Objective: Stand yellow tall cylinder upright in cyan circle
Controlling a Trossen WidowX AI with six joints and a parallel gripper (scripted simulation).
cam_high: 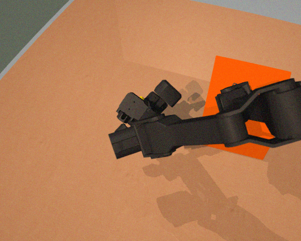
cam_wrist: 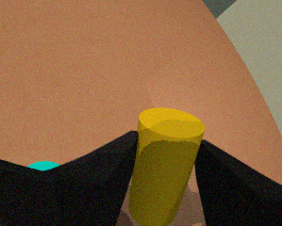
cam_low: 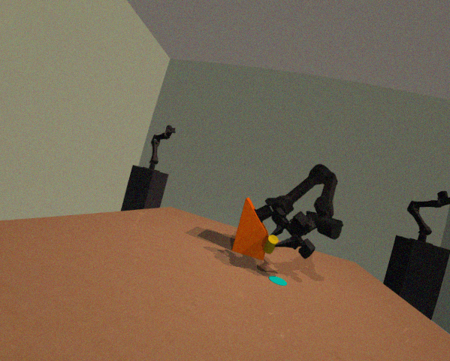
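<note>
My gripper tip is now 10 mm past the cyan circle, 50 mm to the right of it and 120 mm above it. Also, from my gripper tip: yellow tall cylinder 10 mm behind, 10 mm below.
</note>
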